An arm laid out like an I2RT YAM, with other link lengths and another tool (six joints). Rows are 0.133 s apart.
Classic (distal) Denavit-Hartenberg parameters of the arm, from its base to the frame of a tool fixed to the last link. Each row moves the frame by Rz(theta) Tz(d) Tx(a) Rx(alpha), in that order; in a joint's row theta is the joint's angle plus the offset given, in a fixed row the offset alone. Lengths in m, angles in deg.
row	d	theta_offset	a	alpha
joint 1	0.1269	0	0.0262	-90
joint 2	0	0	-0.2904	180
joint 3	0	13.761	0.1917	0
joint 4	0.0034	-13.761	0.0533	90
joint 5	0.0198	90	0	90
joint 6	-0.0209	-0.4	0.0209	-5.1
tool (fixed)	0.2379	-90	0	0
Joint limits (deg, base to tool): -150..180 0..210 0..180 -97..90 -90..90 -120..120
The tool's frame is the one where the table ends.
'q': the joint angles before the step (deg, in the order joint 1, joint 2, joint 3, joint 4, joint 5, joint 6). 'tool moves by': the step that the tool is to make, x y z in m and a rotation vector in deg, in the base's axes. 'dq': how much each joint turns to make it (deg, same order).
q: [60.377 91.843 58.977 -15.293 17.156 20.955]
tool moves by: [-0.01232 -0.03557 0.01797 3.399 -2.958 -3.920]
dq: [1.129 -9.911 -7.096 0.543 4.154 3.194]
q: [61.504 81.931 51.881 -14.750 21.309 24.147]
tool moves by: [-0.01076 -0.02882 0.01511 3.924 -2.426 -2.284]
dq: [0.515 -9.322 -5.219 -0.198 2.242 1.836]
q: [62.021 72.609 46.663 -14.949 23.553 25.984]
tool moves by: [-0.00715 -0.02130 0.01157 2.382 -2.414 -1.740]
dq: [1.286 -6.765 -2.745 -1.316 3.002 1.232]
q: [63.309 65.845 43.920 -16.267 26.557 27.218]
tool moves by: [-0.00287 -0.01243 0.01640 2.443 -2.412 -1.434]
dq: [1.472 -4.710 0.079 -1.994 2.985 0.974]
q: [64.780 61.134 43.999 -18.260 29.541 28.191]
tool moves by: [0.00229 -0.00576 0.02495 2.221 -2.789 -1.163]
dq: [0.938 -2.660 3.030 -2.405 2.637 -0.193]
